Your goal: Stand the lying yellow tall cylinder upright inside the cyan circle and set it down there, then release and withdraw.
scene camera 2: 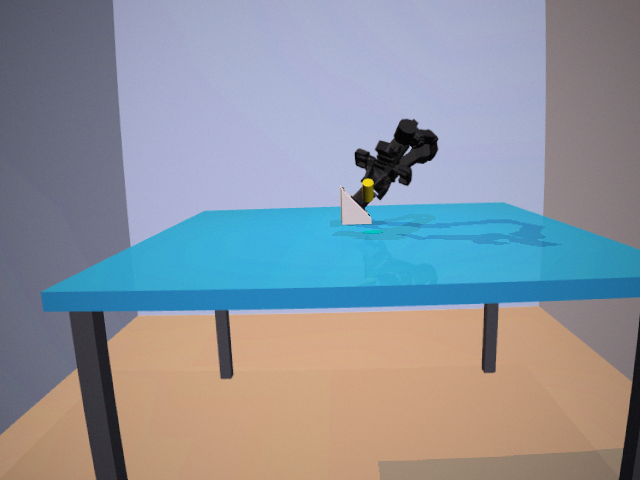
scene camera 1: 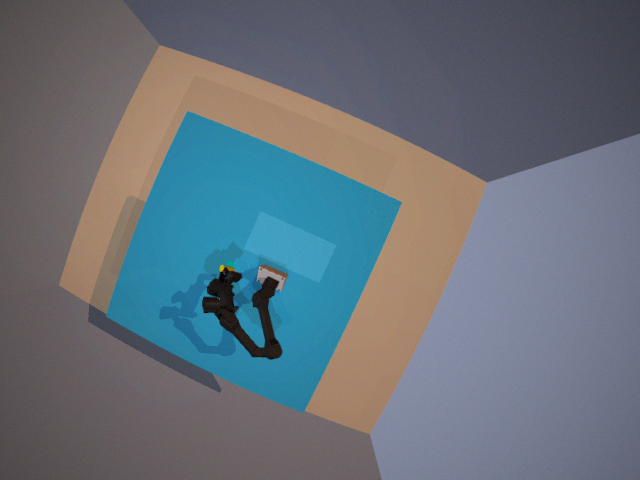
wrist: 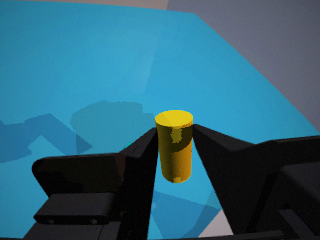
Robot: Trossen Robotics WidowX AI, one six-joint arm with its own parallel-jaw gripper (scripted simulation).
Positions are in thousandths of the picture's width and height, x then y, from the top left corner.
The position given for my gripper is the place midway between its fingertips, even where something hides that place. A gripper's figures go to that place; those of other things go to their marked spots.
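You'd find my gripper (wrist: 545,544) 0.11 m from the lens, and there's a yellow cylinder (wrist: 545,531) that's 0.09 m from the lens.
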